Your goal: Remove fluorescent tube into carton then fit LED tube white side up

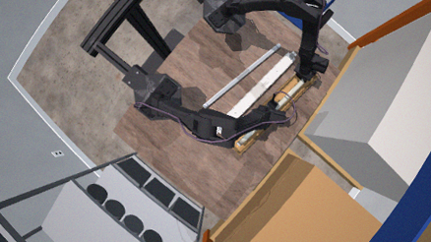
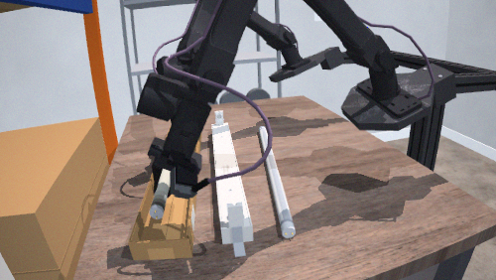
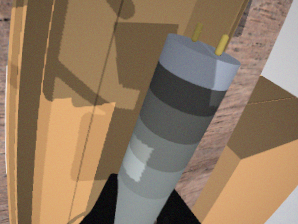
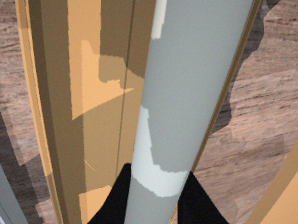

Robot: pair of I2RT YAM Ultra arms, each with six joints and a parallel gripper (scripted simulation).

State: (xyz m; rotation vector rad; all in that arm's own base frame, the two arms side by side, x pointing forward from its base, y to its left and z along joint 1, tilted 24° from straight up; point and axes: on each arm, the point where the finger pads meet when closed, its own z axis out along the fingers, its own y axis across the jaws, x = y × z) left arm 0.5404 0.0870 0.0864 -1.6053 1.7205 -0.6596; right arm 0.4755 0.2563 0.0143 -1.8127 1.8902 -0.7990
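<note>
The carton lies 20 mm ahead of my right hand, 120 mm to the left of it and 60 mm below it. Round my right hand: old fluorescent tube 20 mm ahead, 120 mm to the left; then LED tube 230 mm behind, 170 mm to the left, 70 mm below; then grey light fixture 110 mm behind, 130 mm to the left, 30 mm below.
</note>
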